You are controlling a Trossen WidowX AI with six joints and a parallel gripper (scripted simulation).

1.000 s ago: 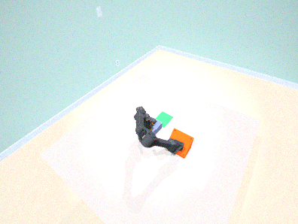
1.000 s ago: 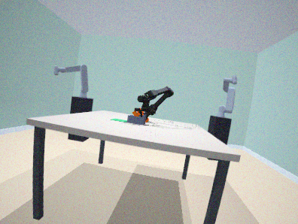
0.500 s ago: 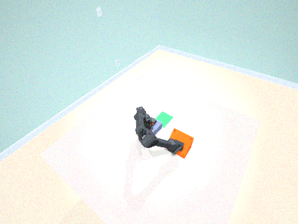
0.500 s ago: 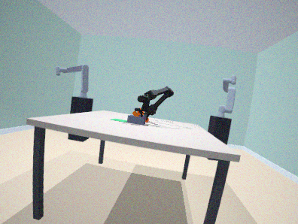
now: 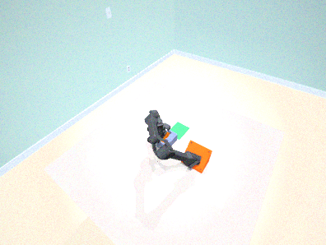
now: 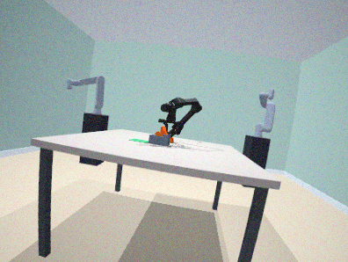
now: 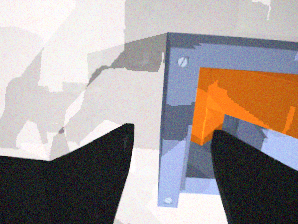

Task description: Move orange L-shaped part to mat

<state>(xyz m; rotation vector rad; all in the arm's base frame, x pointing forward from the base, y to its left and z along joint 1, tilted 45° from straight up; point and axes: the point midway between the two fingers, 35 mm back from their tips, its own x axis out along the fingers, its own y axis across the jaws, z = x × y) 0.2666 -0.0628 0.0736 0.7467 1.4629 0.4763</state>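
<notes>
Right now my gripper tip is 50 mm to the left of the orange L-shaped part, 50 mm above it and 10 mm past it. Round my gripper tip: green mat (220 mm to the right, 110 mm below, 40 mm behind).
</notes>
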